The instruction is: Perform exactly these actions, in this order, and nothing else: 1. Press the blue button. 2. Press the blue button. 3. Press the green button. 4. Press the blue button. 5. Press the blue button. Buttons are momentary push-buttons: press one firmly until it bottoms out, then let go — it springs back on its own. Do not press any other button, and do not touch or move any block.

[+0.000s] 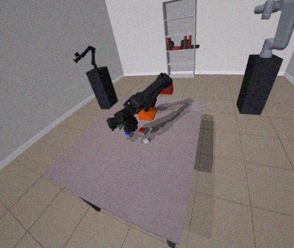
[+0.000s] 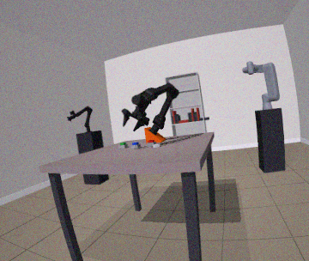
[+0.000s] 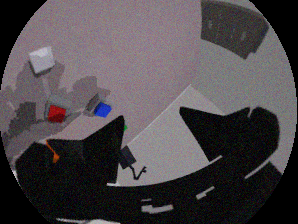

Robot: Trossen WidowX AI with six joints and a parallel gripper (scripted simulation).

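Now: gripper tip 10 cm above the blue button and 9 cm past it. From my gripper tip the other things lie so: red button: 13 cm behind, 10 cm below, 9 cm to the left; then white block: 15 cm to the left, 13 cm below, 5 cm behind.
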